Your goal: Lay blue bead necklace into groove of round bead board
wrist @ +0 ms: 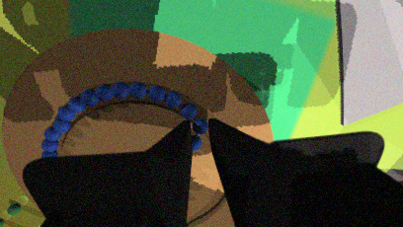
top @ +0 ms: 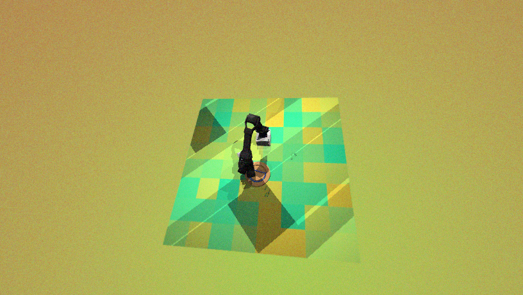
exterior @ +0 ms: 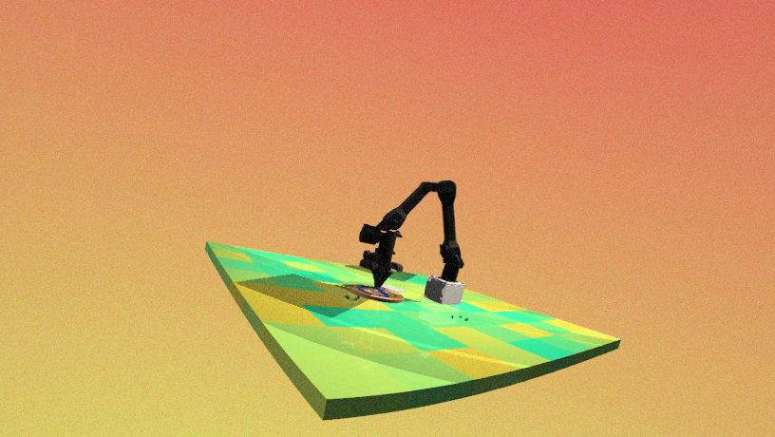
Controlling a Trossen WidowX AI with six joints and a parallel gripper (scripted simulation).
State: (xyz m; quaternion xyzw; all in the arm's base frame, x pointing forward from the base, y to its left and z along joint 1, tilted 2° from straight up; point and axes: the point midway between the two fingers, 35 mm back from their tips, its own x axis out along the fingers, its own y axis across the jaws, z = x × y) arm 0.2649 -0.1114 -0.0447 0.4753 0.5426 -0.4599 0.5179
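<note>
Now: the round bead board 50 mm to the left of my gripper tip, 40 mm ahead of it and 10 mm below it. The rest, counted from my gripper tip: flat grey piece (140 mm behind, 60 mm to the right, 10 mm below).
</note>
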